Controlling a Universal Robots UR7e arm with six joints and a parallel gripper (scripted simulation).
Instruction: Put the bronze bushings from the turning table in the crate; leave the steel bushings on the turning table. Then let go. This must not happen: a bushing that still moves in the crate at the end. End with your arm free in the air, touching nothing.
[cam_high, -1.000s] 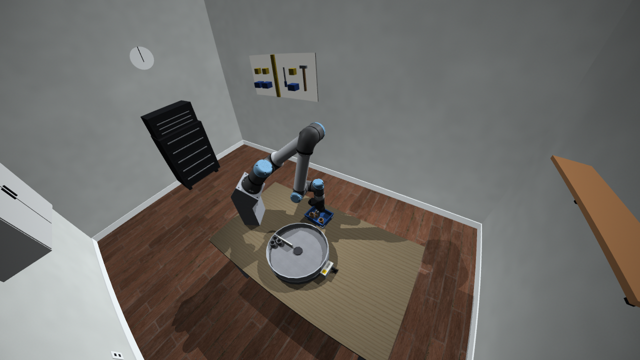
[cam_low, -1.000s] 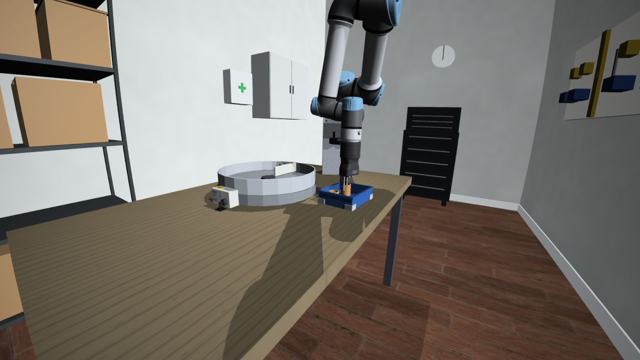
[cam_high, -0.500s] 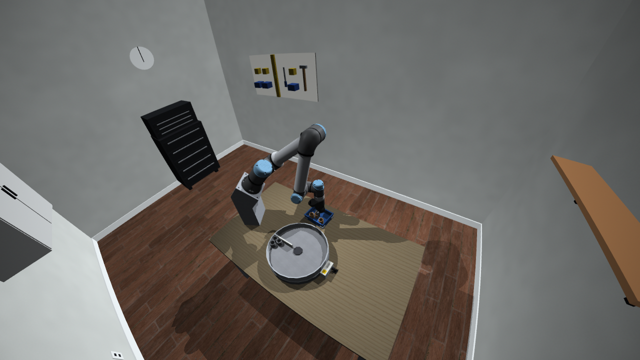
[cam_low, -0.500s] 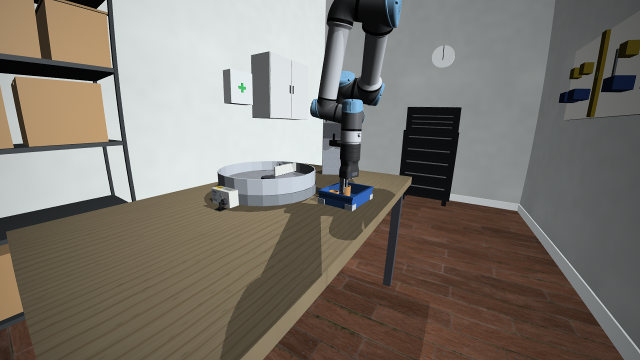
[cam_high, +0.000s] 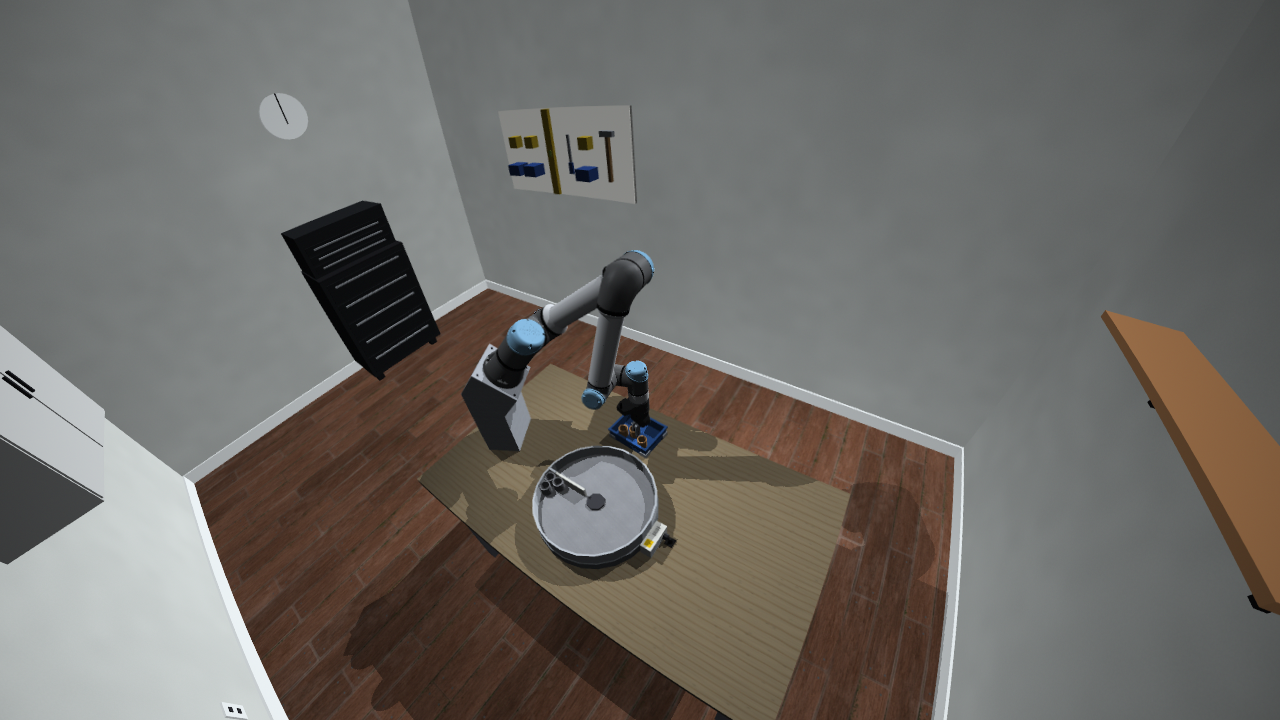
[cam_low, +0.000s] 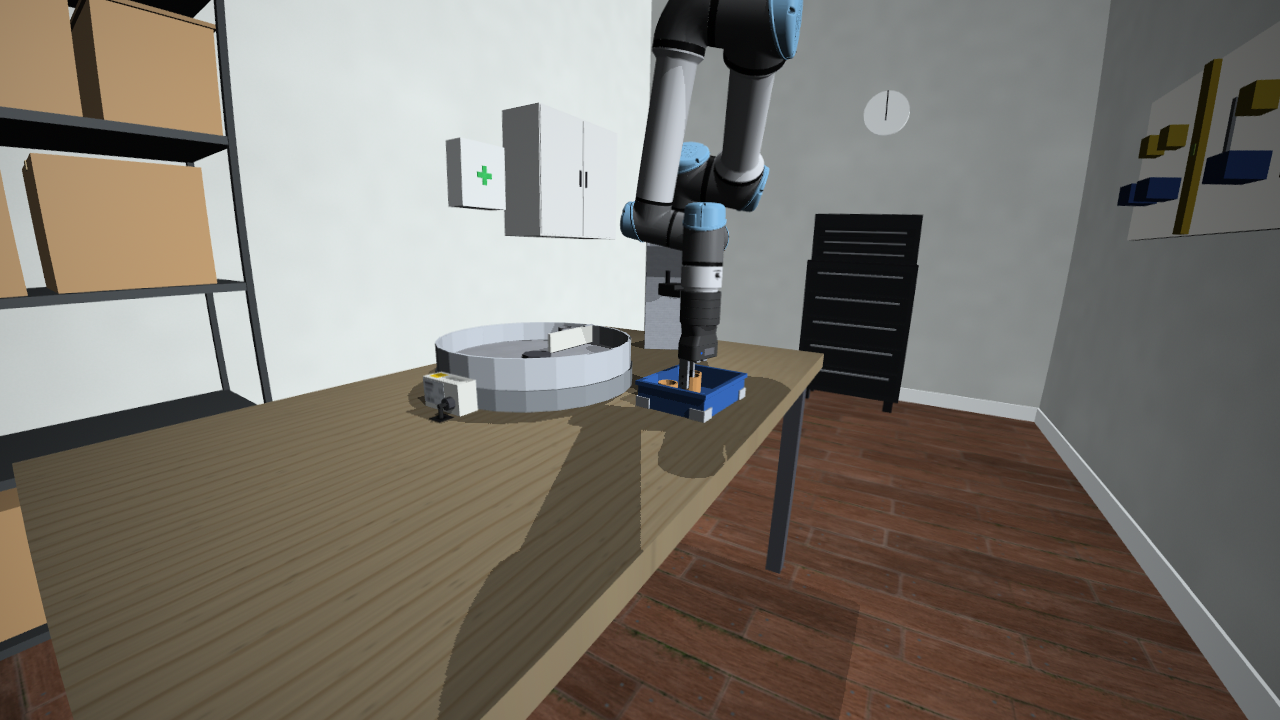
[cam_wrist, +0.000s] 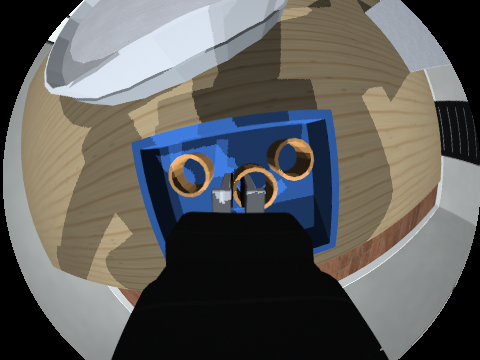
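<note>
Right now the blue crate is 2 cm below my hand, 1 cm to the left of it and 1 cm behind it. From my hand the other things lie so: round grey turning table 32 cm to the right, 13 cm ahead, 1 cm above.
</note>
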